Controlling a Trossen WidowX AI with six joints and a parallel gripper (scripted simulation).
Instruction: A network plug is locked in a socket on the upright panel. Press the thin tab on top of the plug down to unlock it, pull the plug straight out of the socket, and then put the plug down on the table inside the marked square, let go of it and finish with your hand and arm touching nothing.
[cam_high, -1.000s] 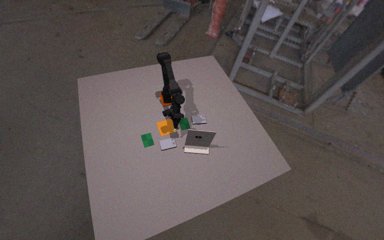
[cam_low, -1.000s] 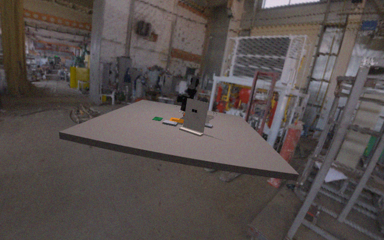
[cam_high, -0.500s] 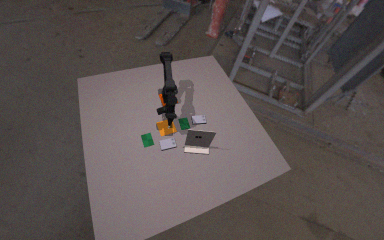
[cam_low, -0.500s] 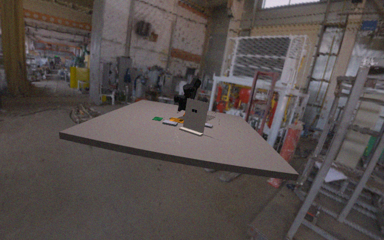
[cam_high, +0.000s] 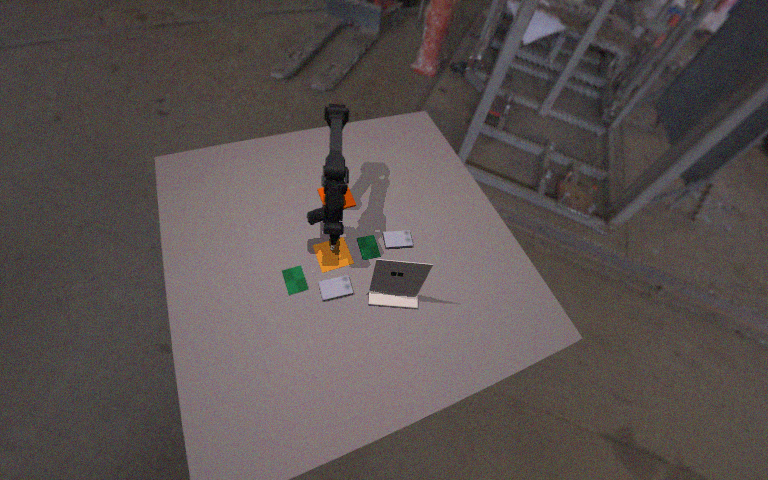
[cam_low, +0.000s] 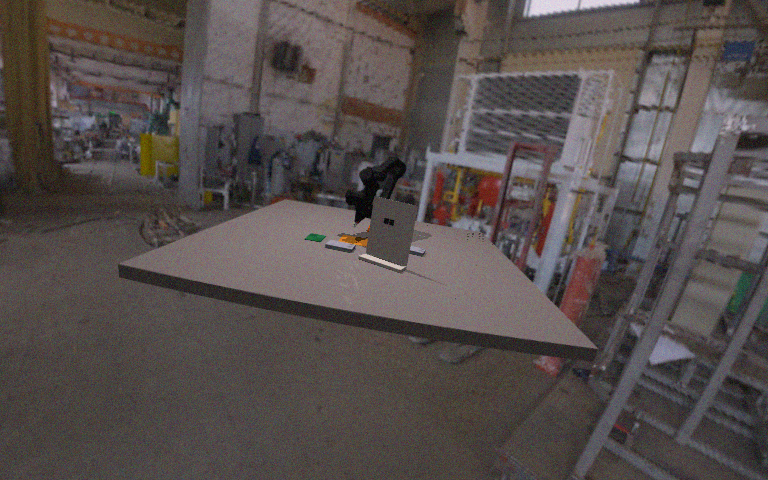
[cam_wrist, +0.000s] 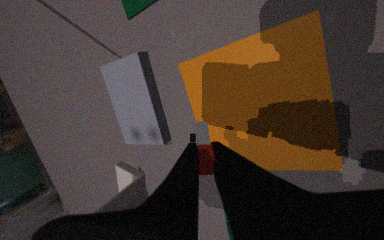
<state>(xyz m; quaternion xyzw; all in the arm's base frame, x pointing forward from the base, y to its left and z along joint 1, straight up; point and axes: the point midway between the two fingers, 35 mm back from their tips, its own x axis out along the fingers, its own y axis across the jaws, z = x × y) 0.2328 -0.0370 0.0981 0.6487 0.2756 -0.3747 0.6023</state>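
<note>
Now: the orange square 1 cm behind my gripper tip and 8 cm below it. Also, from my gripper tip: grey panel (18 cm ahead, 18 cm to the left, 2 cm above); then plug (right at my gripper tip).
</note>
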